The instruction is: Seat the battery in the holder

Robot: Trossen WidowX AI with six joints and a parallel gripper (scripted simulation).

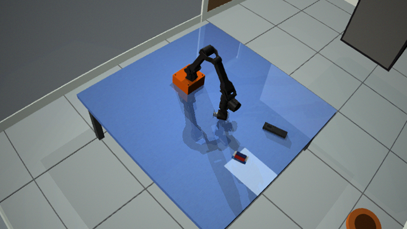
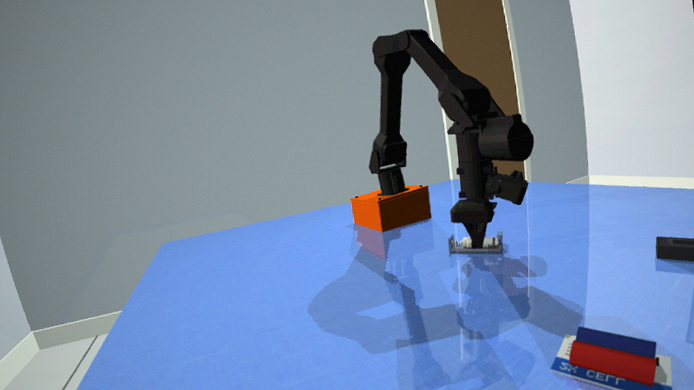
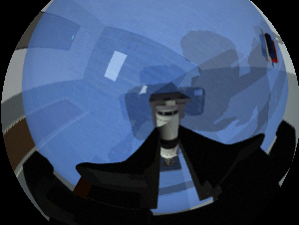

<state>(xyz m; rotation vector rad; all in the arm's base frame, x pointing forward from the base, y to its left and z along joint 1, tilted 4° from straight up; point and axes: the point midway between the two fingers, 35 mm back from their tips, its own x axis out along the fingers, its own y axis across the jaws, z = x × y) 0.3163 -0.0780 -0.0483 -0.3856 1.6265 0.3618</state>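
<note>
Right now my gripper tip is 10 mm below the battery. The rest, counted from my gripper tip: black bar-shaped block (340 mm ahead, 130 mm to the left, 10 mm above).
</note>
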